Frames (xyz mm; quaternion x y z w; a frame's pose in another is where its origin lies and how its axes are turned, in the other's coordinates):
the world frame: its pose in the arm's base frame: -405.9 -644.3 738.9 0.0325 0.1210 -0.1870 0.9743
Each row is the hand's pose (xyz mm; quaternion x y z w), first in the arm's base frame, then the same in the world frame.
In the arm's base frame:
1: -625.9 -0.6 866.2 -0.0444 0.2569 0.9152 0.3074
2: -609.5 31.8 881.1 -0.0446 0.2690 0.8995 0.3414
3: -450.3 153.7 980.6 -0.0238 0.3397 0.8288 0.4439
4: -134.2 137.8 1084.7 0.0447 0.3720 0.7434 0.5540
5: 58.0 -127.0 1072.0 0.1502 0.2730 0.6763 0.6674
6: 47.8 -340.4 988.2 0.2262 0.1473 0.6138 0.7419
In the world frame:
1: -459.2 517.7 4.2 -0.2120 0.2345 0.9355 0.1580
2: -459.7 554.2 18.8 -0.2137 0.2417 0.9261 0.1955
3: -384.5 728.3 137.5 -0.2014 0.2998 0.8767 0.3179
4: -119.9 833.1 310.8 -0.1340 0.3279 0.8213 0.4472
5: 150.8 658.7 370.2 -0.0082 0.2353 0.7931 0.5617
6: 238.5 455.4 309.9 0.0945 0.1160 0.7594 0.6332

